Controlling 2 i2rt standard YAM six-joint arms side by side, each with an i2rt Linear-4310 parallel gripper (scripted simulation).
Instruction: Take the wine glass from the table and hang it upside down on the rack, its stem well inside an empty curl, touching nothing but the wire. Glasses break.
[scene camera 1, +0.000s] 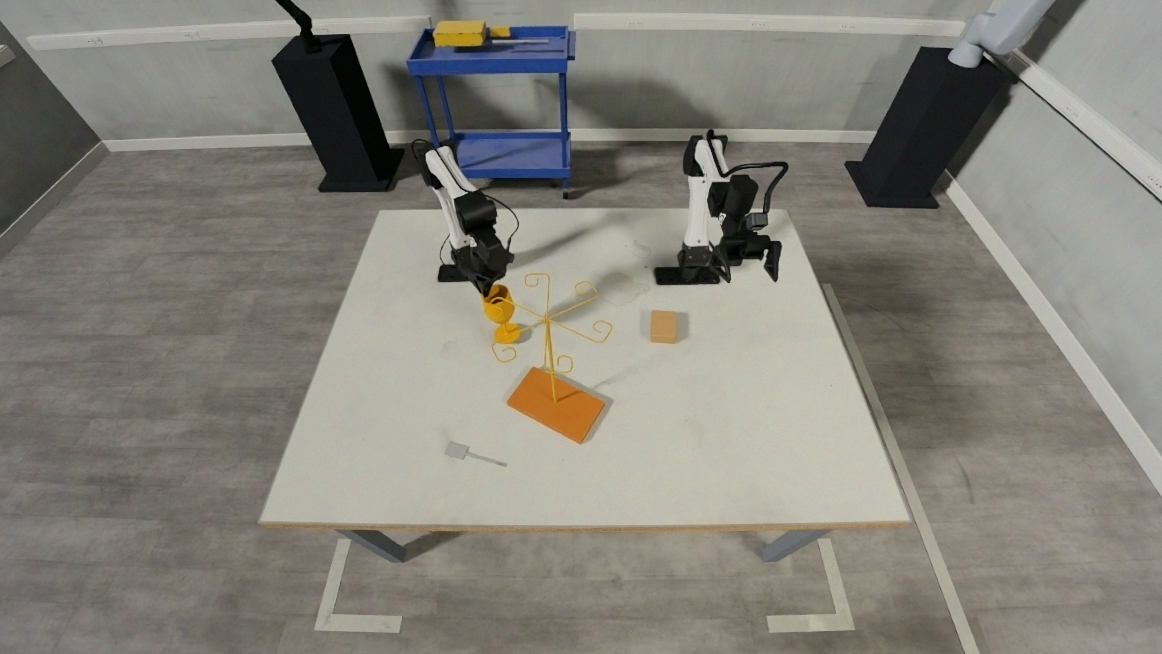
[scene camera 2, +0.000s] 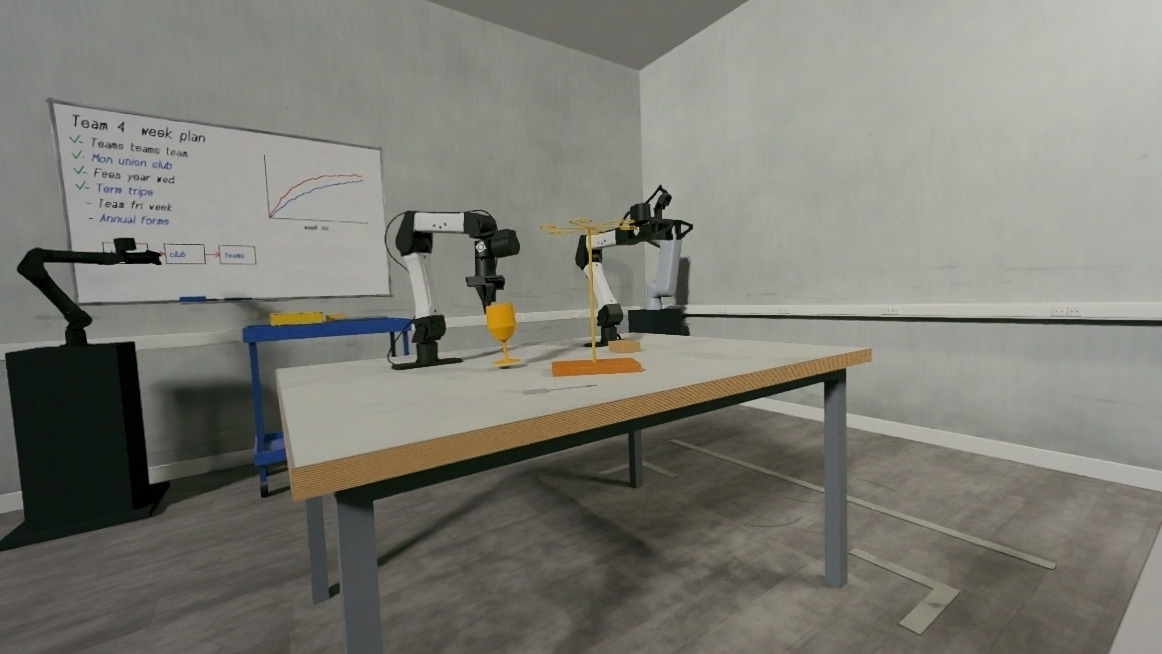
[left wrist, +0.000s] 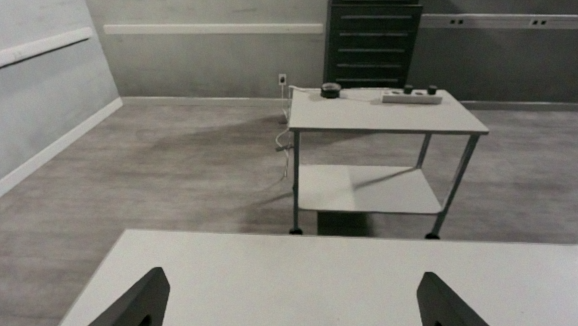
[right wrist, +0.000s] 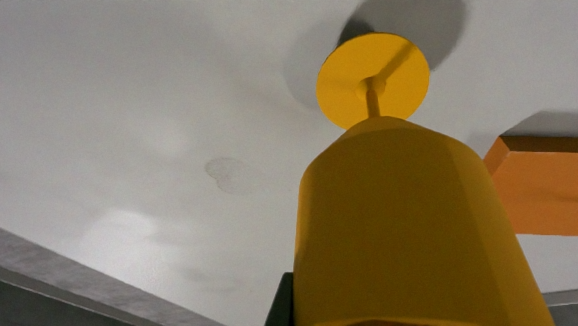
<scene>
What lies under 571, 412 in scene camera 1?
A yellow wire rack.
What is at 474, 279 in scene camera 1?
The right gripper.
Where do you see a yellow wine glass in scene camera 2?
501, 323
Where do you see the left gripper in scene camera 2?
682, 225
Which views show the left gripper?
Scene camera 1, scene camera 2 and the left wrist view only.
</scene>
